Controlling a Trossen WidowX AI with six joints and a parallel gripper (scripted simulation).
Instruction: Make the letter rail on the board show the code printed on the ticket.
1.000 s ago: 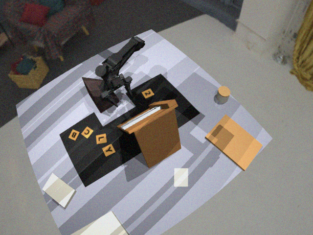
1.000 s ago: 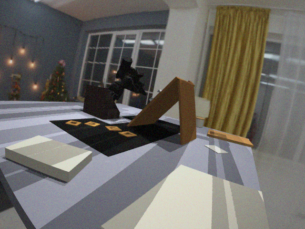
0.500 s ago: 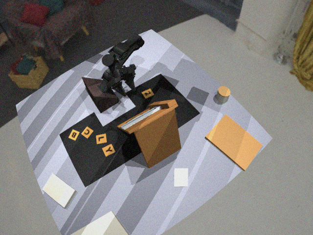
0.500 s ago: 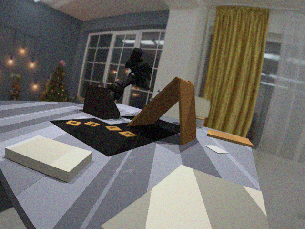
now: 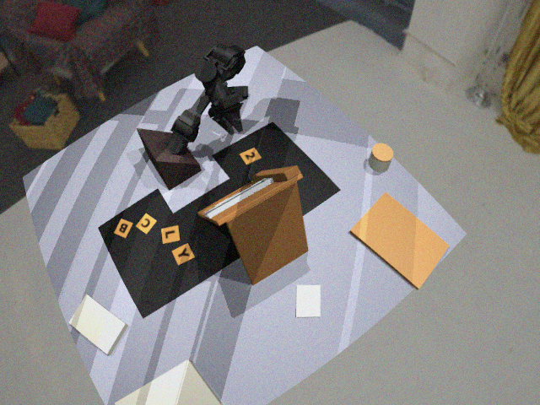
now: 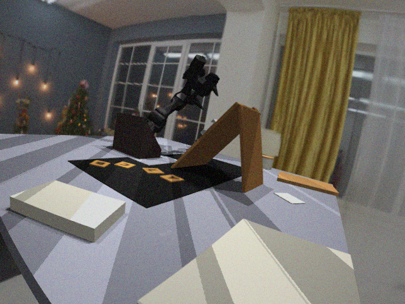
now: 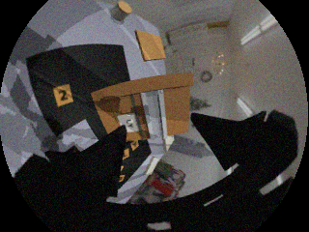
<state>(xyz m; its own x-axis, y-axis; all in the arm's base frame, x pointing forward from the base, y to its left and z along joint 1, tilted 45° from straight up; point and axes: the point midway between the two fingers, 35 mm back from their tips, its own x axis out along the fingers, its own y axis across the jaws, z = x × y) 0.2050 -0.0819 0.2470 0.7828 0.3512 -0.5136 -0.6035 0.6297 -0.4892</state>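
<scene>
Right now my gripper tip is 29 cm to the left of the tile, 28 cm above it and 2 cm past it. Also, from my gripper tip: small lidded jar (43 cm to the left, 25 cm below, 23 cm ahead); then flat orange slab (48 cm ahead, 28 cm below, 26 cm to the left); then white card (42 cm ahead, 28 cm below, 10 cm to the right).
</scene>
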